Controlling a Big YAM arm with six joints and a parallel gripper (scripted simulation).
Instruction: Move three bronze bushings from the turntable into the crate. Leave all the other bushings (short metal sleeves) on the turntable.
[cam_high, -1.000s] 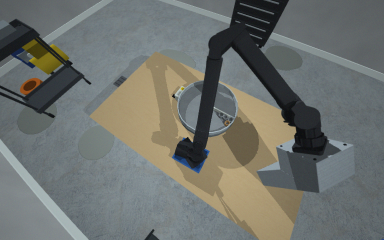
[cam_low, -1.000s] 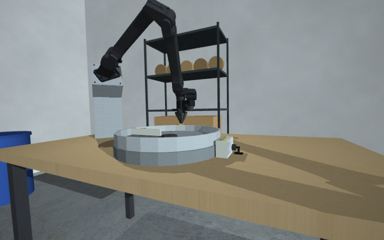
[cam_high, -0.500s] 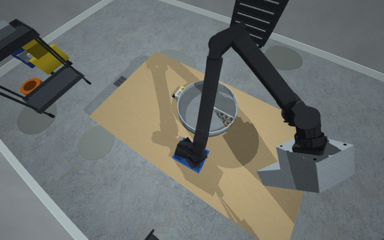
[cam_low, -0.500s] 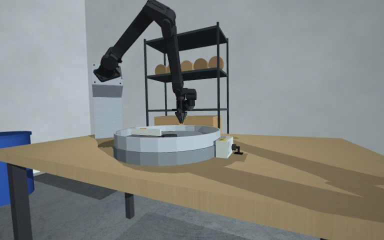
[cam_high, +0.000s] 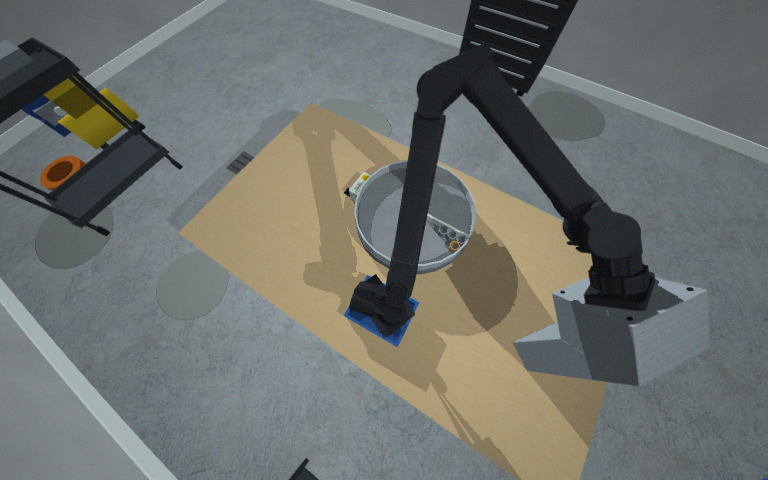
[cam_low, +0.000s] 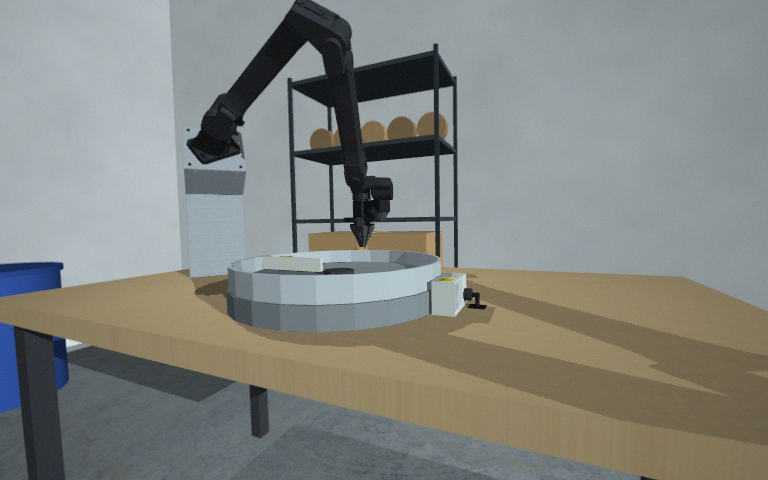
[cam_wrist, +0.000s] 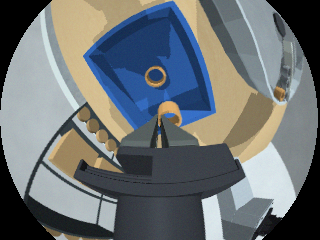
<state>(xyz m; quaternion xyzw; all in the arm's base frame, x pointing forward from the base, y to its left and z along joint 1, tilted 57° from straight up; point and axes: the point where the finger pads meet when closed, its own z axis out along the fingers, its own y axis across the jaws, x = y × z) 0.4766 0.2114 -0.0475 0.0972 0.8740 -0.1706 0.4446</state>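
Right now my hand is 4 cm short of the blue crate, 2 cm to the left of it and 6 cm above it. Round my hand: grey turntable 9 cm ahead, 37 cm to the right, 3 cm below.
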